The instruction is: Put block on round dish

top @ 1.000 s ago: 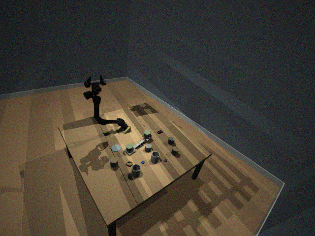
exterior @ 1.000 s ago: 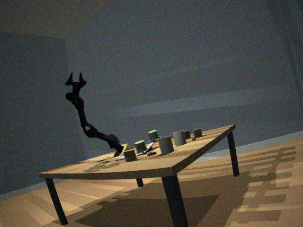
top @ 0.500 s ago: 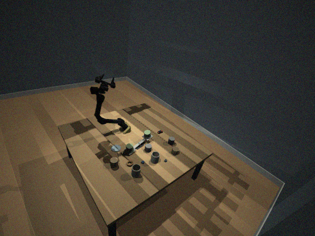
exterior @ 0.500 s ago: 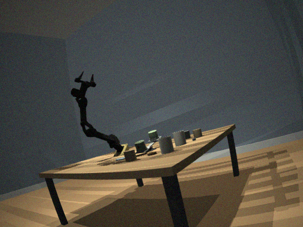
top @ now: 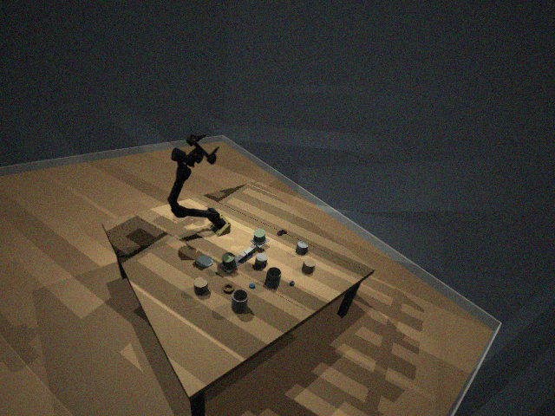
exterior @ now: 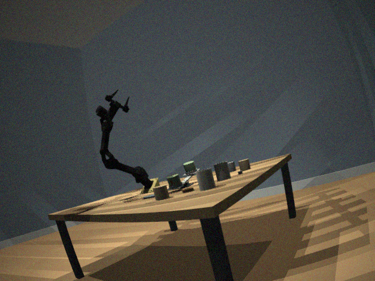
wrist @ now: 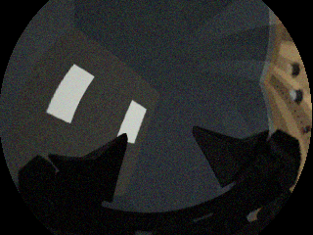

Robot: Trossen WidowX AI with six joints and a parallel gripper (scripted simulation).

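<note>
Right now my gripper tip is 27 cm short of the grey-green cup, 2 cm to the left of it and 62 cm above it. From my gripper tip the other things lie so: red block: 14 cm ahead, 48 cm to the left, 67 cm below; then pale blue round dish: 16 cm ahead, 11 cm to the right, 68 cm below; then grey balance: 24 cm ahead, 13 cm to the left, 64 cm below.
</note>
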